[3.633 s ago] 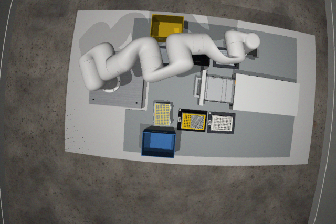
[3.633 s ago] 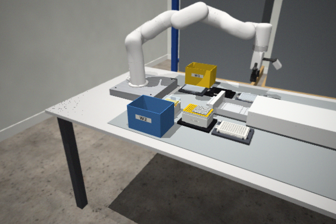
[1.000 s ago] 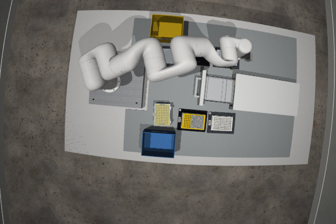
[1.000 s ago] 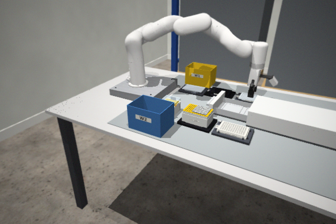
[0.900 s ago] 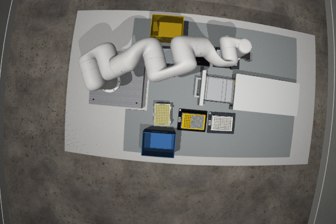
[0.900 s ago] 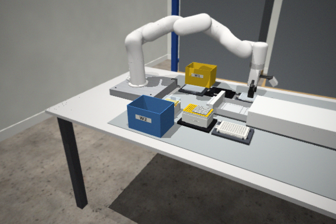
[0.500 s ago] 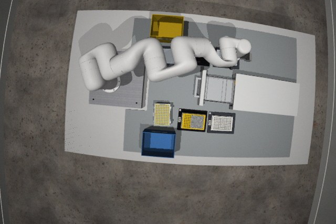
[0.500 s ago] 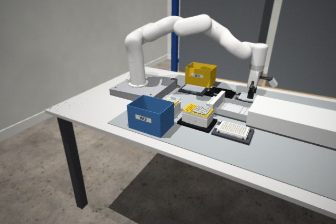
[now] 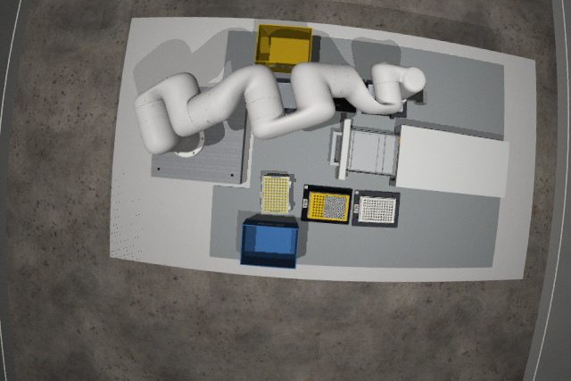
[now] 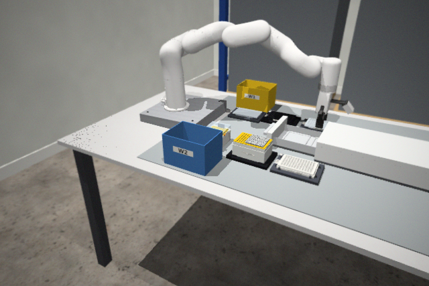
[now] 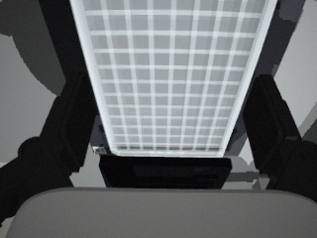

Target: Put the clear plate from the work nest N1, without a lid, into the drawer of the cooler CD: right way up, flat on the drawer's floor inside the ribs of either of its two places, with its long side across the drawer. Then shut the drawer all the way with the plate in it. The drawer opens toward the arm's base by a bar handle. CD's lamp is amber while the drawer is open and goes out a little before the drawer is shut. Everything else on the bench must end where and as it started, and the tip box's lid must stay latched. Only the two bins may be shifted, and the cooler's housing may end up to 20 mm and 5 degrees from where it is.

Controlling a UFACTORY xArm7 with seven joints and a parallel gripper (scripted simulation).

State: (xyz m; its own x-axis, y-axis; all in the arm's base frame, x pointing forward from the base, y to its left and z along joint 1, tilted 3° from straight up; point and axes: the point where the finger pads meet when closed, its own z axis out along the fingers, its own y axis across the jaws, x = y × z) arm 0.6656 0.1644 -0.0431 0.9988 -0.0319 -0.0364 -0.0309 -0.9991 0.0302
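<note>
The clear plate lies 10 mm below my hand. Also, from my hand: drawer: 40 mm behind, 200 mm to the right, 10 mm below; then black plate: 180 mm behind, 10 mm to the left, 10 mm below; then dark nest N1: 30 mm below.
</note>
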